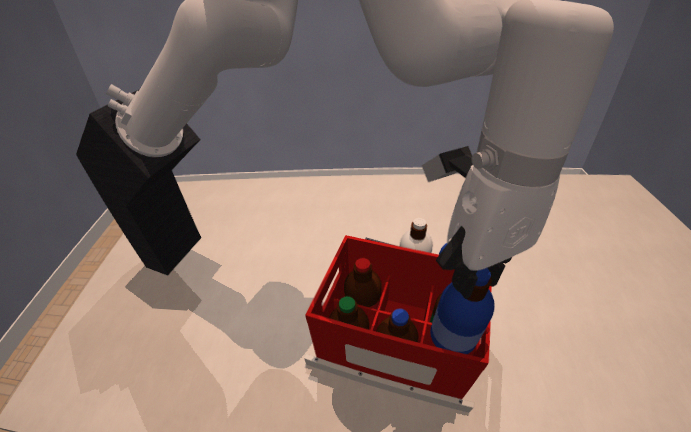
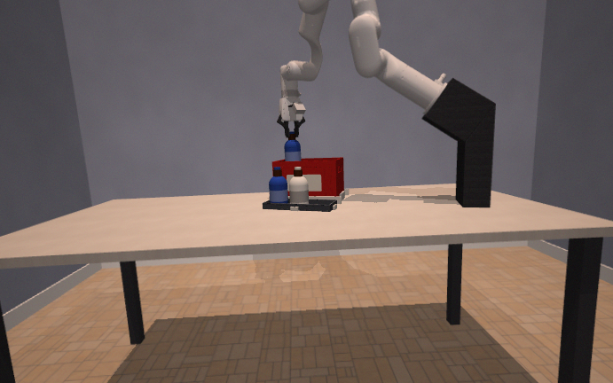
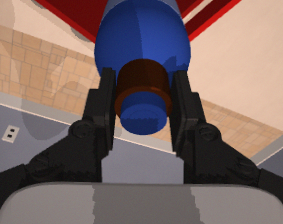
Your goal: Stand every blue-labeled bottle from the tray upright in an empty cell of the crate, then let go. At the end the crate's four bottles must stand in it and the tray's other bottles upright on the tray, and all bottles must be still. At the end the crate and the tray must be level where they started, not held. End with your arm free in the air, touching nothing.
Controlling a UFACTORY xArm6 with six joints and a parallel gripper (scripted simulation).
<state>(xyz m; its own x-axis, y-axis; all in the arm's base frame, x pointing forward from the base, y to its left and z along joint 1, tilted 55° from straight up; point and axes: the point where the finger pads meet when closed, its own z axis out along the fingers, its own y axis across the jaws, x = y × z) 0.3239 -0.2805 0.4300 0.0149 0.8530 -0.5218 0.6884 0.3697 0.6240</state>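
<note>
Right now the crate is 21 cm below my hand, 9 cm to the left of it and 4 cm behind it. Also, from my hand: dark tray (28 cm below, 23 cm to the left, 8 cm ahead); white-labeled bottle (23 cm to the left, 21 cm below, 8 cm ahead).
</note>
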